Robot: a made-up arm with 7 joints. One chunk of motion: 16 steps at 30 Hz.
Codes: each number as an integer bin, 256 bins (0 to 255) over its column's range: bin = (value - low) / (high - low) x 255, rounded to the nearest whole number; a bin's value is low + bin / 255 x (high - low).
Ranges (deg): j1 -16..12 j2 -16..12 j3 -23..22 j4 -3..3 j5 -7..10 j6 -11..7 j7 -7..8
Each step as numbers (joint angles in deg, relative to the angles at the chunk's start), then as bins.
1 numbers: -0.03 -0.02 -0.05 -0.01 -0.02 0.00 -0.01
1 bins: 145 146 130 127 105 156 119
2 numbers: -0.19 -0.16 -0.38 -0.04 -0.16 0.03 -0.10
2 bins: 144 144 128 126 103 156 117
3 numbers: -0.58 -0.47 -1.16 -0.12 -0.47 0.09 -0.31
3 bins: 140 141 124 122 98 157 114
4 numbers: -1.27 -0.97 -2.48 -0.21 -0.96 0.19 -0.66
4 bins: 134 137 116 119 91 159 108
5 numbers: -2.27 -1.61 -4.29 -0.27 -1.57 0.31 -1.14
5 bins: 125 131 106 116 81 160 100
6 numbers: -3.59 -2.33 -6.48 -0.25 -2.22 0.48 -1.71
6 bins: 113 124 94 117 72 163 90
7 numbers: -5.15 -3.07 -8.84 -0.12 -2.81 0.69 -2.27
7 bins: 99 118 80 122 63 166 80
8 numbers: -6.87 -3.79 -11.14 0.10 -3.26 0.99 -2.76
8 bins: 83 111 67 132 56 170 72
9 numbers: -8.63 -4.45 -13.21 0.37 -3.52 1.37 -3.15
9 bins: 67 105 55 143 52 175 65
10 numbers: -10.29 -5.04 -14.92 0.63 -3.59 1.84 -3.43
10 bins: 52 100 46 154 51 182 61
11 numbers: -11.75 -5.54 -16.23 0.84 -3.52 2.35 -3.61
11 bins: 39 95 38 163 52 189 58
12 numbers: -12.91 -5.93 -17.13 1.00 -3.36 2.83 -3.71
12 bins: 28 92 33 170 55 196 56
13 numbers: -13.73 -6.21 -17.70 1.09 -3.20 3.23 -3.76
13 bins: 21 89 30 174 57 202 55
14 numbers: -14.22 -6.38 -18.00 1.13 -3.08 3.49 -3.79
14 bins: 16 88 28 176 59 205 55
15 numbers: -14.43 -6.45 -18.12 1.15 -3.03 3.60 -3.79
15 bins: 14 87 28 176 60 207 55
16 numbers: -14.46 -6.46 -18.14 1.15 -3.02 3.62 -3.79
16 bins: 14 87 28 176 60 207 55
